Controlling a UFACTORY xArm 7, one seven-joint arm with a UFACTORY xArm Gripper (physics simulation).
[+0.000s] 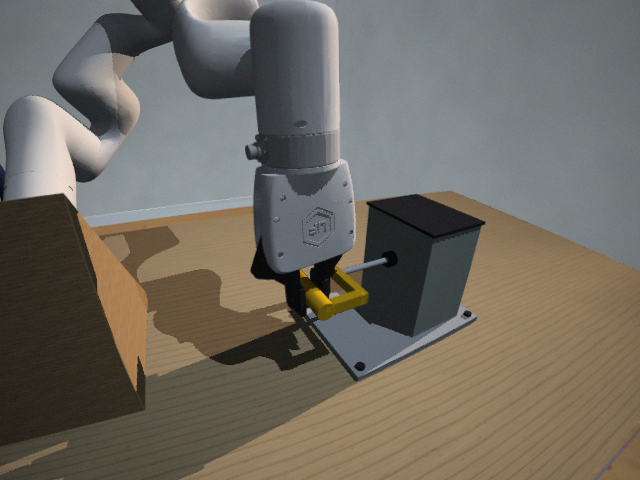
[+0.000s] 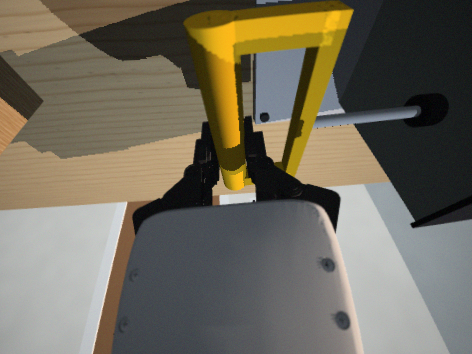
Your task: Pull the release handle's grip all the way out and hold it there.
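Note:
The yellow release handle [image 1: 354, 298] [image 2: 320, 65] is a rectangular frame with a thick round grip bar [image 1: 318, 301] [image 2: 218, 90] on the side away from the housing. A grey rod [image 1: 366, 266] [image 2: 370, 116] joins the frame to a black collar on the dark grey housing [image 1: 395, 279] [image 2: 425, 60], and a length of rod shows between them. My gripper [image 1: 311, 299] [image 2: 230, 132] is shut on the grip bar, one black finger on each side of it. The fingertips are partly hidden by the bar.
The housing stands on a light grey base plate [image 1: 361, 341] [image 2: 280, 85] with black bolts, on a wooden table [image 1: 465, 403] [image 2: 75, 175]. A large brown wooden block [image 1: 62, 320] [image 2: 15, 100] stands at the left, apart from the gripper.

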